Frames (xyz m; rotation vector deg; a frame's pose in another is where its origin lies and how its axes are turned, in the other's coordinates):
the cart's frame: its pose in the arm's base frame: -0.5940 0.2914 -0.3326 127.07 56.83 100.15
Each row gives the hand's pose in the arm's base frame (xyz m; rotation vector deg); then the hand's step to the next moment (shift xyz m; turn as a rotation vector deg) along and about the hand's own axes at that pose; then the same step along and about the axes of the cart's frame.
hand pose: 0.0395 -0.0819 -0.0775 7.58 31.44 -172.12
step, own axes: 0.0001 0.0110 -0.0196 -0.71 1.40 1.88
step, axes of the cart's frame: -0.0196 -0.0075 0.0081 0.05 2.43 -0.30
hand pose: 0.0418 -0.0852 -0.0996 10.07 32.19 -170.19
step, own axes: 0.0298 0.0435 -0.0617 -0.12 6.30 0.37
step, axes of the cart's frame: -0.0756 -0.0296 0.0019 -4.86 4.02 -0.22
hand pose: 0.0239 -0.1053 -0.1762 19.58 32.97 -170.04
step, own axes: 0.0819 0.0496 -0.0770 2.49 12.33 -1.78
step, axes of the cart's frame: -0.1046 -0.0595 -0.0246 -11.63 4.96 -1.25
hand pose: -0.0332 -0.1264 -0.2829 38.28 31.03 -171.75
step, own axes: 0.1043 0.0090 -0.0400 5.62 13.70 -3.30
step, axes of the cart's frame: -0.0671 -0.0790 -0.0427 -14.66 3.08 -2.37
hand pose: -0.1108 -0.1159 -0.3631 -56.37 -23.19 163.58
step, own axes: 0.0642 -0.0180 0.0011 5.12 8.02 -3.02
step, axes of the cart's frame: -0.0151 -0.0582 -0.0288 -9.89 0.12 -1.35
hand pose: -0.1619 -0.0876 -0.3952 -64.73 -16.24 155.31
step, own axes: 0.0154 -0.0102 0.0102 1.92 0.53 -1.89
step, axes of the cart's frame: 0.0048 -0.0169 -0.0116 -2.14 -1.49 0.87
